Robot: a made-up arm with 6 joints. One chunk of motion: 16 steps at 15 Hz.
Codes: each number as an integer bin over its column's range. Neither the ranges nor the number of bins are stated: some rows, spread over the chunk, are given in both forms.
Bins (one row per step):
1: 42 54 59 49 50 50
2: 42 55 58 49 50 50
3: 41 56 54 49 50 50
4: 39 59 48 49 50 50
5: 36 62 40 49 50 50
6: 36 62 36 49 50 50
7: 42 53 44 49 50 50
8: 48 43 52 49 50 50
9: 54 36 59 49 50 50
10: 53 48 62 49 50 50
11: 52 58 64 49 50 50
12: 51 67 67 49 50 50
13: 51 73 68 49 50 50
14: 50 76 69 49 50 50
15: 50 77 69 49 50 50
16: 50 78 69 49 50 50
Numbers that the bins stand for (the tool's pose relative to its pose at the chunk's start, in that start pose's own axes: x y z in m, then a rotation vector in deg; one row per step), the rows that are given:
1: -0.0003 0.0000 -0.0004 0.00 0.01 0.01
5: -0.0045 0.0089 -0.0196 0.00 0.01 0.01
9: 0.0082 -0.0200 -0.0004 0.00 0.01 0.01
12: 0.0061 0.0144 0.0077 0.00 0.01 0.01
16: 0.0054 0.0267 0.0097 0.00 0.01 0.01
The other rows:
2: -0.0003 0.0011 -0.0014 0.00 0.01 0.01
3: -0.0010 0.0022 -0.0055 0.00 0.01 0.01
4: -0.0024 0.0056 -0.0115 0.00 0.01 0.01
6: -0.0045 0.0089 -0.0236 0.00 0.01 0.01
7: -0.0003 -0.0011 -0.0156 0.00 0.01 0.01
8: 0.0039 -0.0122 -0.0075 0.00 0.01 0.01
10: 0.0075 -0.0067 0.0026 0.00 0.01 0.01
11: 0.0068 0.0044 0.0046 0.00 0.01 0.01
13: 0.0061 0.0211 0.0087 0.00 0.01 0.01
14: 0.0054 0.0244 0.0097 0.00 0.01 0.01
15: 0.0054 0.0256 0.0097 0.00 0.01 0.01

